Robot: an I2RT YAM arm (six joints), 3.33 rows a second.
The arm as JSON. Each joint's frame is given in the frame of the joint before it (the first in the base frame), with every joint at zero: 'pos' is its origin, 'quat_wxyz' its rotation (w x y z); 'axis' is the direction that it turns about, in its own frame. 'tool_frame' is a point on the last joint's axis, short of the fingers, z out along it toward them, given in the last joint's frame.
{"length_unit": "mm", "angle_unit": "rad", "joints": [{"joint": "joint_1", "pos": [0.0, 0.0, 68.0], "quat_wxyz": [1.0, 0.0, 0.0, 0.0], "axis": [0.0, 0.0, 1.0]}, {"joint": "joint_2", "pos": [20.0, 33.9, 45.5], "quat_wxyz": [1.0, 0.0, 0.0, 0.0], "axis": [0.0, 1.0, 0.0]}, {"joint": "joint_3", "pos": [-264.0, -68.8, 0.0], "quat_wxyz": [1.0, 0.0, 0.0, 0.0], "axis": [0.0, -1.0, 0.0]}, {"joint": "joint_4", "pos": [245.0, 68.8, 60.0], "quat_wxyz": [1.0, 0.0, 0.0, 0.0], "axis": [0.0, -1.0, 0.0]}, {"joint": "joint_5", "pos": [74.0, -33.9, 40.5], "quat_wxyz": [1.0, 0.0, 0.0, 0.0], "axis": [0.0, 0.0, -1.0]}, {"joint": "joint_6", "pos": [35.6, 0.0, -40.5], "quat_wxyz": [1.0, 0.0, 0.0, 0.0], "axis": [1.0, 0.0, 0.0]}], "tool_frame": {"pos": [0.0, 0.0, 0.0], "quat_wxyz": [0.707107, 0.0, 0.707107, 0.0]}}
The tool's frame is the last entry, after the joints.
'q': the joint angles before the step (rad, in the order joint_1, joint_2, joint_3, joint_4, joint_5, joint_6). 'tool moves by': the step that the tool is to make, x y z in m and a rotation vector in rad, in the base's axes. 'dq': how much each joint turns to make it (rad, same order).
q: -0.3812 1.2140 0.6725 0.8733 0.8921 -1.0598
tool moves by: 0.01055 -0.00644 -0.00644 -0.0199 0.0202 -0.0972
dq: -0.0013 0.0934 0.0128 0.1483 0.0804 -0.0983
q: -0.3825 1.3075 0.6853 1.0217 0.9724 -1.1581
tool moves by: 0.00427 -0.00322 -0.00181 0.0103 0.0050 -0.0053
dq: -0.0048 0.0210 0.0144 -0.0121 0.0034 0.0123
